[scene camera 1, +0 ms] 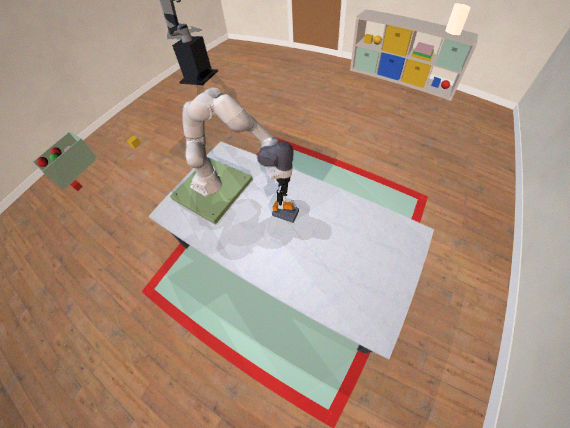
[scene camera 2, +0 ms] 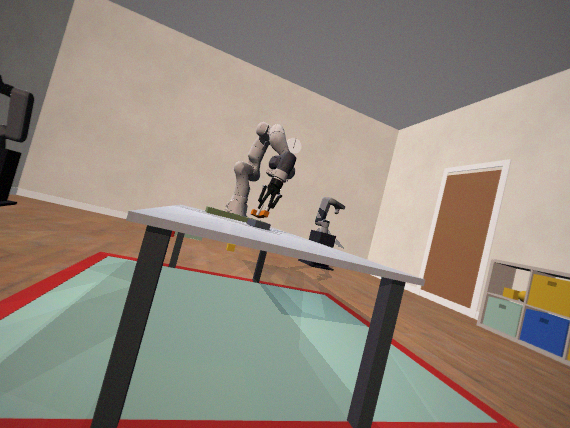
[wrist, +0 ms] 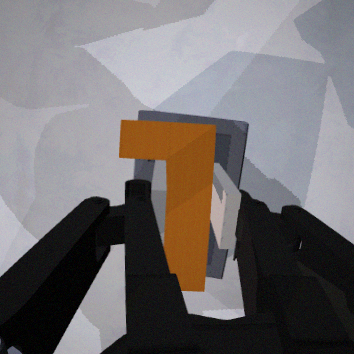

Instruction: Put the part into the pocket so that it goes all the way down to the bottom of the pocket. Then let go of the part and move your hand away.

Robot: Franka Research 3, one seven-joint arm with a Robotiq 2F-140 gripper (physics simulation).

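Observation:
The orange L-shaped part (scene camera 1: 288, 205) (scene camera 2: 259, 214) (wrist: 189, 170) is held level by my gripper (scene camera 1: 282, 203) (scene camera 2: 262, 209) (wrist: 185, 180), with the pads on either side of its long bar. The dark grey block with the pocket (scene camera 1: 286, 215) (scene camera 2: 259, 224) (wrist: 232, 128) lies flat on the table under the part. In the second scene view a gap shows between part and block. In the wrist view the part's short leg overhangs the block's left edge, and a strip of the recess shows right of the long bar. The part hides most of the pocket.
The white table (scene camera 1: 350, 260) (scene camera 2: 320, 250) carries the block. The arm's base stands on a green plate (scene camera 1: 230, 192) (scene camera 2: 225, 214) beside the block. A shelf unit (scene camera 1: 354, 47) with bins stands by the far wall, and a second arm on a black pedestal (scene camera 1: 193, 59) stands away from the table.

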